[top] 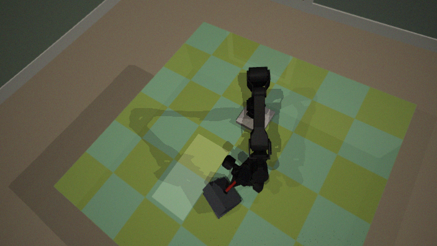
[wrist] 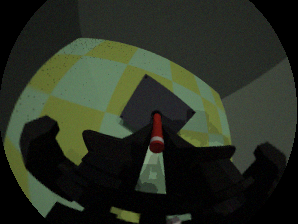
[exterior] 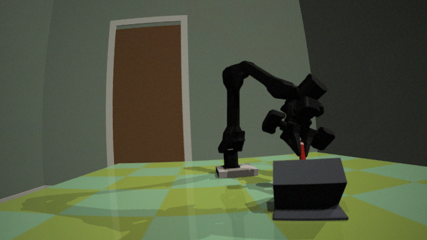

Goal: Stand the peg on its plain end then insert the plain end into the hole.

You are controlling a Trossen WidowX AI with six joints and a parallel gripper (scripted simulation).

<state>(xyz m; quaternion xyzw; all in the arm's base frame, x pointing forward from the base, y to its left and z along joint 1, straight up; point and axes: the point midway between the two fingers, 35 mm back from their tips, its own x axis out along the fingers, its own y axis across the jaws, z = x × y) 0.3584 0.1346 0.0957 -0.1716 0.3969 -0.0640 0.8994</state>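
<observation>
Now: gripper tip 60 mm above the dark sloped panel, 50 mm short of it and 20 mm to the left of it. From my gripper tip the other things lie so: red peg 10 mm behind, 10 mm above.
</observation>
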